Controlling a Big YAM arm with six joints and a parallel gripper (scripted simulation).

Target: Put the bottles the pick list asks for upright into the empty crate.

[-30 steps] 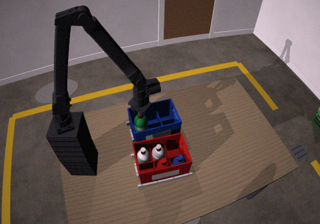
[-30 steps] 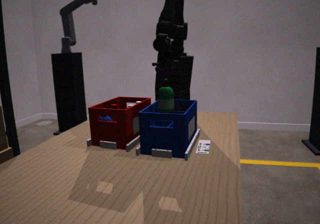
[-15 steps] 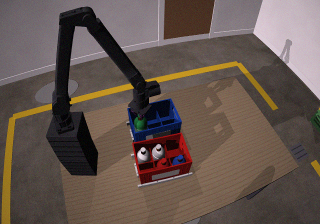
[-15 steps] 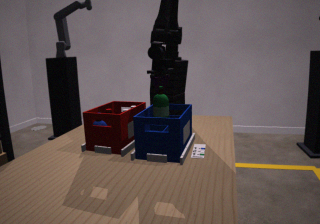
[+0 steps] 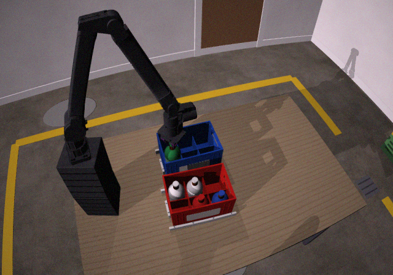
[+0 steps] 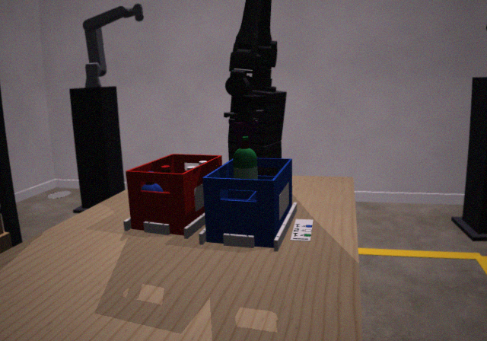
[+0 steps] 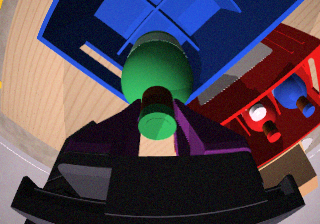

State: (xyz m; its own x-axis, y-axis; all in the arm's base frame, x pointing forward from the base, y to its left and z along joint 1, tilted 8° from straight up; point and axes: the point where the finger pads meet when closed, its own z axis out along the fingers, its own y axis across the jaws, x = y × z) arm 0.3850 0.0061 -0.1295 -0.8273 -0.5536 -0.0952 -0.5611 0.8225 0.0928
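The green bottle lies 6 cm below my hand. From my hand the other things lie so: blue crate: 15 cm below, 9 cm ahead, 3 cm to the left; then red crate: 21 cm to the right, 15 cm below, 3 cm ahead; then red bottle: 25 cm to the right, 14 cm below, 2 cm ahead.
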